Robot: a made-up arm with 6 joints.
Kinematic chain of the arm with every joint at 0, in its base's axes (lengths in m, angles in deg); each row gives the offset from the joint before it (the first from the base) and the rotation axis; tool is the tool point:
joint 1: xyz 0 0 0.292 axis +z
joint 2: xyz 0 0 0 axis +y
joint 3: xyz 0 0 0.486 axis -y
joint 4: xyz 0 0 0 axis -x
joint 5: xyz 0.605 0 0 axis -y
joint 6: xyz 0 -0.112 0 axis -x
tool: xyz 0 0 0
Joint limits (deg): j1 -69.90..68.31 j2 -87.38..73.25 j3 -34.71..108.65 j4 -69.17..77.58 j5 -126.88..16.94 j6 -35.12..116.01
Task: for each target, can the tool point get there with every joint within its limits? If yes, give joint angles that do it. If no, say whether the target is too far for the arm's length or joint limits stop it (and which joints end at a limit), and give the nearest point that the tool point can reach.
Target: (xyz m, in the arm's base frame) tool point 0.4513 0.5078 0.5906
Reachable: yes | joints 53.13 10.79 -15.27 59.79 -63.16 16.33
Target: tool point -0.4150 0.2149 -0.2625
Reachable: no: joint limits stop it (at a limit: joint 1, joint 2, joint 3, joint 4) | nearest point 0.1033 0.1518 -0.1112 | short by 0.544 m
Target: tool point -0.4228 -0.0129 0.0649
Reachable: no: joint limits stop it (at a limit: joint 1, joint 2, joint 3) | nearest point -0.0012 -0.2122 -0.1175 | short by 0.501 m
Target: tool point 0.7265 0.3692 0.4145
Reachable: yes | joints 33.09 33.77 12.86 -38.82 -54.22 -15.49
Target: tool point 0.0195 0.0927 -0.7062
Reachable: no: joint limits stop it (at a limit: joint 1, joint 2, joint 4) | nearest point 0.1385 0.2405 -0.1515 | short by 0.586 m
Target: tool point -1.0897 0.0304 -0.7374
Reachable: no: too far | nearest point -1.0366 0.0289 0.0420 | short by 0.781 m
